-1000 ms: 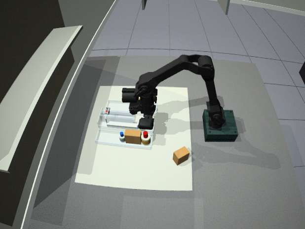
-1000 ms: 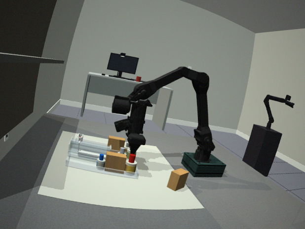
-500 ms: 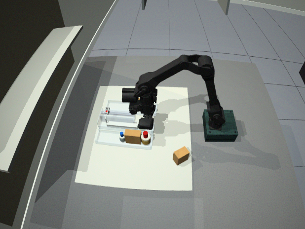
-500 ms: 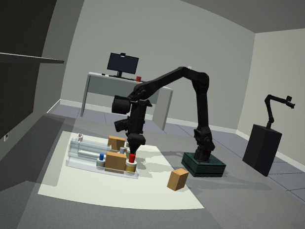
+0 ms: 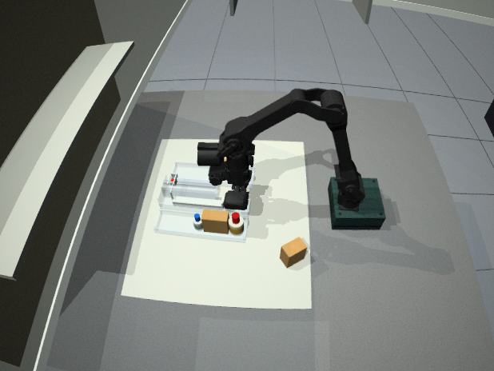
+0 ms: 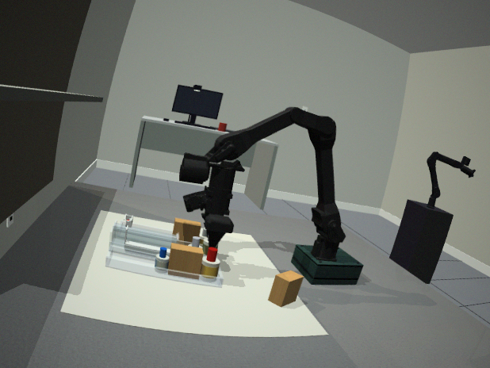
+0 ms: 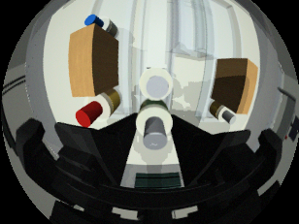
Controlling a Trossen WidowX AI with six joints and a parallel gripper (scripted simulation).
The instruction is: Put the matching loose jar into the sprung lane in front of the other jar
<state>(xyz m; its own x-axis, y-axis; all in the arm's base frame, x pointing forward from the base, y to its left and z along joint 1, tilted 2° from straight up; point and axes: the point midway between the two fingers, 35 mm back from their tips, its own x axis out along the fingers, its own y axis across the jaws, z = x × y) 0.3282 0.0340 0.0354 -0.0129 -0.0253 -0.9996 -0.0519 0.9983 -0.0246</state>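
Right now the small jar is 10 mm ahead of my gripper tip, 130 mm to the right of it and 20 mm below it. The rest, counted from my gripper tip: red mark (220 mm ahead, 20 mm to the right, 10 mm above).
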